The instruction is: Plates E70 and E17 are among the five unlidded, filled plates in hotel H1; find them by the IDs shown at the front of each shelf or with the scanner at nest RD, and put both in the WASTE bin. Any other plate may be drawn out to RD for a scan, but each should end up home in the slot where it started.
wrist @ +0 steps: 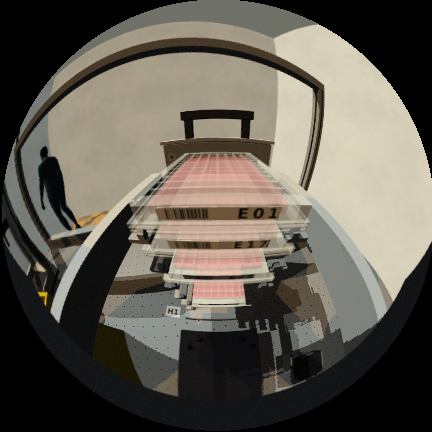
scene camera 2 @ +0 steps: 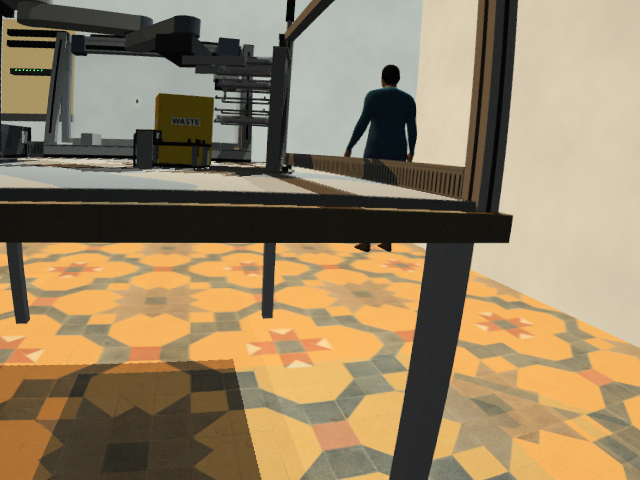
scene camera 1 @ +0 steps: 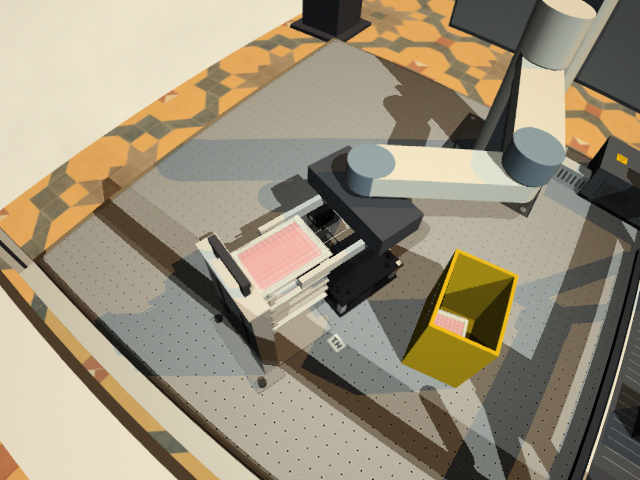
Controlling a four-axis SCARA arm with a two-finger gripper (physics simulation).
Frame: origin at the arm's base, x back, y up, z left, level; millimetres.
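Seen in the pictures: gripper, fingertip midpoint: (wrist: 217,180) (scene camera 2: 249,66) (scene camera 1: 279,258).
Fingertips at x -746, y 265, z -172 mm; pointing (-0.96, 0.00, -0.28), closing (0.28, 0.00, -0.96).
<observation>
Offsets run from my fingertips to a thing's middle.
Hotel H1 {dx -29, dy -91, dz -18 mm} (scene camera 1: 258,320) (scene camera 2: 277,108) (wrist: 167,156) holds a stack of pink-filled plates. Plate E01 {dx +2, dy +9, dz +1 mm} (scene camera 1: 284,253) (wrist: 217,213) is uppermost, its front label readable. Plate E17 {dx +2, dy -10, dz +1 mm} (wrist: 219,245) is directly beneath, close below E01. Two lower plates show in the wrist view, their IDs unreadable. My gripper (scene camera 1: 279,256) (wrist: 217,180) reaches into the hotel, its fingers along both long sides of the plates, and is shut on E17. E01 partly hides the grip. The yellow WASTE bin {dx +159, dy -152, dz +282 mm} (scene camera 1: 434,364) (scene camera 2: 184,139) (wrist: 107,345) holds a pink plate {dx +156, dy -239, dz +284 mm} (scene camera 1: 449,324), ID unreadable.
The black RD nest {dx +171, dy -217, dz +50 mm} (scene camera 1: 364,281) (wrist: 220,360) is in front of the hotel, under my gripper. A small black scanner box {dx +221, dy -210, dz -77 mm} (scene camera 1: 321,214) (wrist: 306,365) is beside it. The H1 tag {dx +28, dy -252, dz +110 mm} (scene camera 1: 335,342) (wrist: 173,311) is on the deck. A person (scene camera 2: 390,121) (wrist: 51,182) stands beyond the enclosure.
</observation>
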